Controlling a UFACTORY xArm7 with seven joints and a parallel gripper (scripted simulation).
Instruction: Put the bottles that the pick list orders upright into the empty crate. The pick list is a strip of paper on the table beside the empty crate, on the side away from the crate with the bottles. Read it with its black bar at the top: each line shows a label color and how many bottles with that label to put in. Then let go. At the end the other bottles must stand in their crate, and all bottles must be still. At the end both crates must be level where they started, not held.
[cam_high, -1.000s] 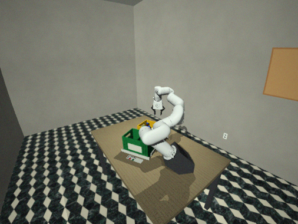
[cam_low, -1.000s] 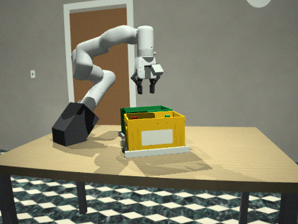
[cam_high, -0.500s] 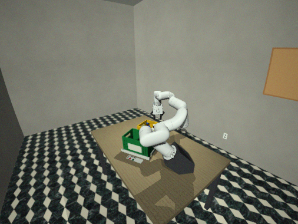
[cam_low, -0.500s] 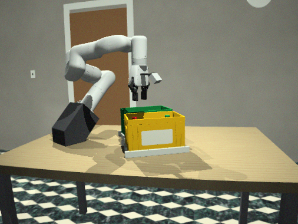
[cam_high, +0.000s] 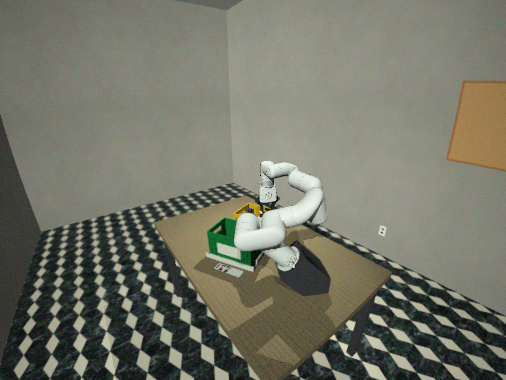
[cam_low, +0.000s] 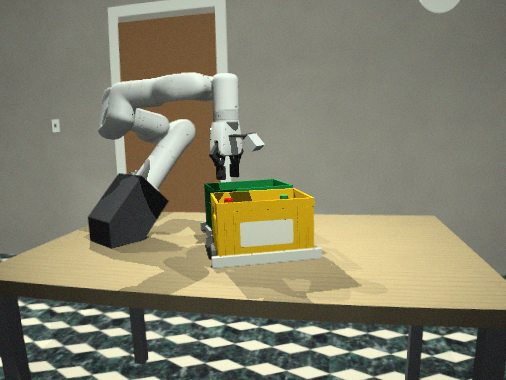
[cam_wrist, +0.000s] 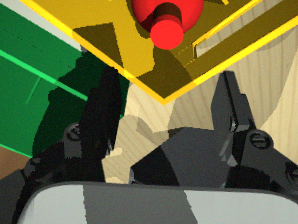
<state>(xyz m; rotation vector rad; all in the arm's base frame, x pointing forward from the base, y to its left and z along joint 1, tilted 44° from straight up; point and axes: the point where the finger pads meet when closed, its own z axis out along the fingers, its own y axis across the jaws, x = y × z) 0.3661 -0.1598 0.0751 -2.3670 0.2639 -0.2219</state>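
Right now my hand is 150 mm above the red bottle. Round my hand: green-capped bottle: 50 mm ahead, 70 mm to the right, 150 mm below; then yellow crate: 90 mm ahead, 20 mm to the left, 160 mm below; then white-topped bottle: 120 mm ahead, 10 mm to the right, 150 mm below.
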